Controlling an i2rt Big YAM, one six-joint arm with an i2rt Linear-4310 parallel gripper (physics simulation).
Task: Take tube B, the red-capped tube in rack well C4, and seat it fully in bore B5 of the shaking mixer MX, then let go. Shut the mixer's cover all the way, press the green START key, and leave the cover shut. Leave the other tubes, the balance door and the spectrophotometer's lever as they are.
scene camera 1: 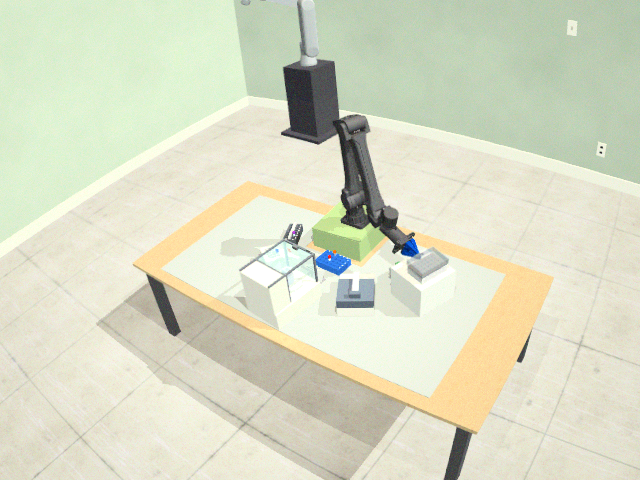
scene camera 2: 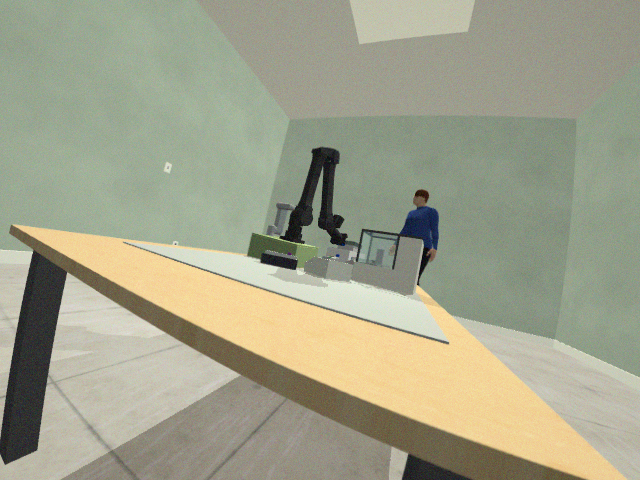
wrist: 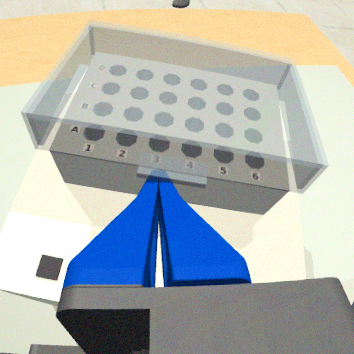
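The mixer is a white box bearing a grey block with bores A1 to D6. Its clear cover is over the block; it looks tilted, with its front edge raised. Bore B5 looks empty through the cover. My gripper is shut and empty, its blue fingertips at the cover's front handle; contact is unclear. The red-capped tube stands in the blue rack; its well is too small to read. A small green patch shows beside the mixer; no green key shows in the wrist view.
The glass-sided balance stands left of the rack. The dark-topped spectrophotometer lies between balance and mixer. A black holder with a purple cap stands behind the balance. My arm's base is on a green block.
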